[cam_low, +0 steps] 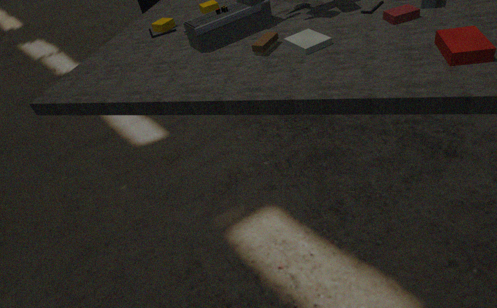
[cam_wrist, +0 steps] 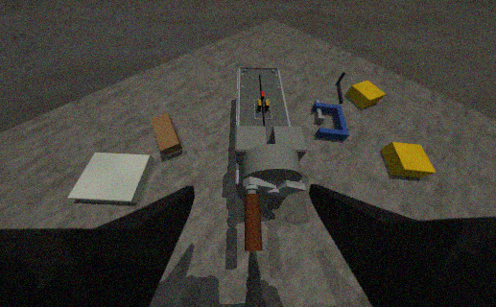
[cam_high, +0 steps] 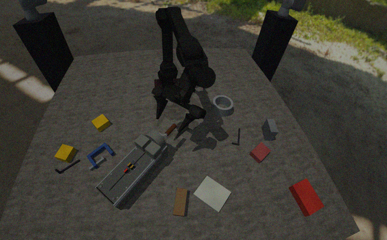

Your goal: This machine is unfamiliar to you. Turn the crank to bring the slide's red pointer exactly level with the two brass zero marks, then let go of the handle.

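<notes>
Right now my gripper tip is 50 mm above the brown crank handle, 20 mm past it and 10 mm to the right of it. From my gripper tip the other things lie so: white plate 200 mm ahead, 140 mm to the left, 140 mm below; red pointer 140 mm to the right, 130 mm ahead, 70 mm below; brown block 220 mm ahead, 140 mm below, 30 mm to the left.
</notes>
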